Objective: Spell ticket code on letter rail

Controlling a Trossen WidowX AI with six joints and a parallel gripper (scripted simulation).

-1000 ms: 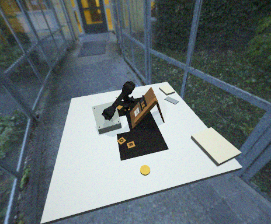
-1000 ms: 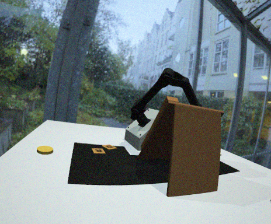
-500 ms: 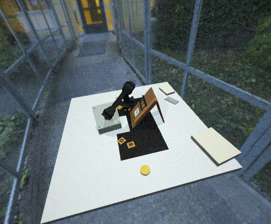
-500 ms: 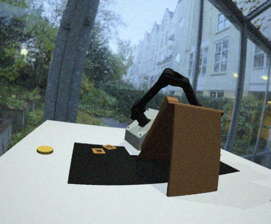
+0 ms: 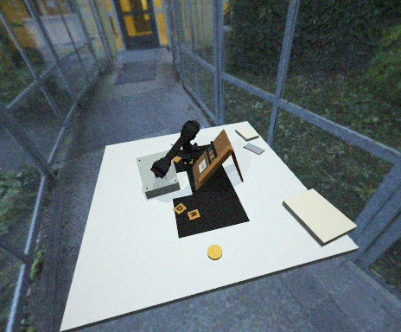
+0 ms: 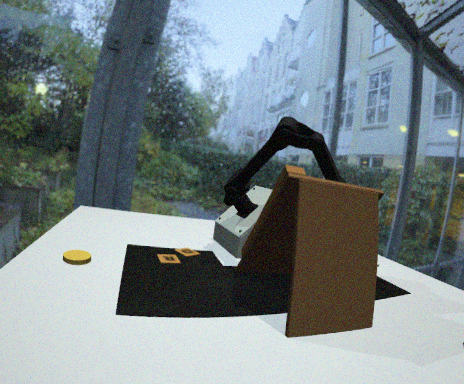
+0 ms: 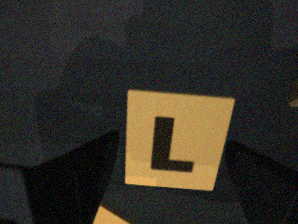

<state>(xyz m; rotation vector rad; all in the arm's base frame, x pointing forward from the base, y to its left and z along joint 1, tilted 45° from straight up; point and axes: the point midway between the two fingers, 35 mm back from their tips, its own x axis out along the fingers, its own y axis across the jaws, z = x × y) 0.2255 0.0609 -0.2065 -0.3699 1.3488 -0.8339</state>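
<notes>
My gripper tip is 190 mm to the left of the orange tile marked 2, 170 mm below it and 110 mm short of it. Round my gripper tip: orange tile marked l (right at my gripper tip); then black mat (210 mm to the right, 20 mm behind); then white ticket (180 mm to the right, 80 mm above, 50 mm ahead).
</notes>
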